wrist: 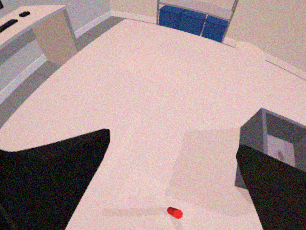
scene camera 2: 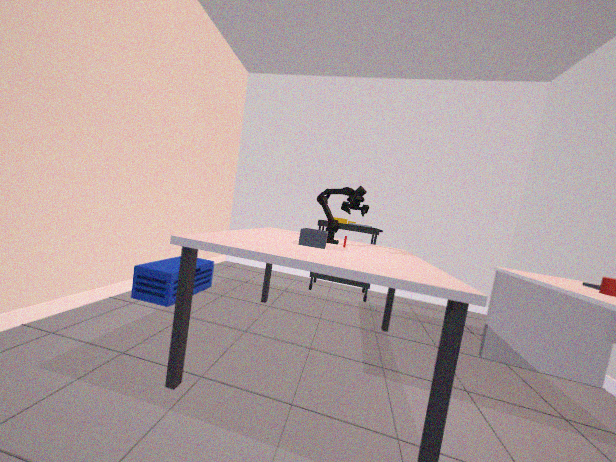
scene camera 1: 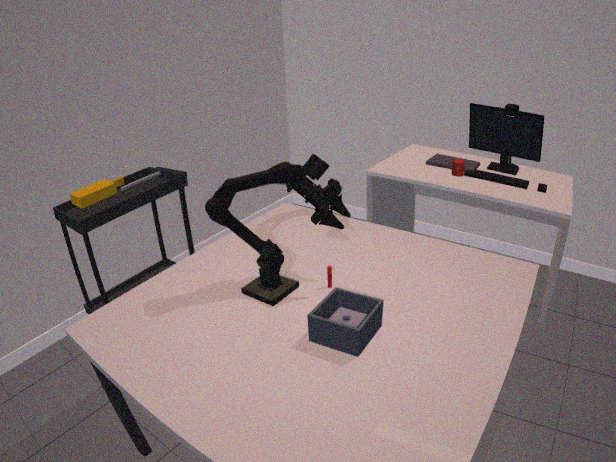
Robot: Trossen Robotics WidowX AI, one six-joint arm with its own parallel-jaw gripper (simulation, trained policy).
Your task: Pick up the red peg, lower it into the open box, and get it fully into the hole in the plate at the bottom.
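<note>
My gripper point(scene camera 1: 346, 222) is visible; the wrist view likewise contains the gripper point(wrist: 175, 144).
</note>
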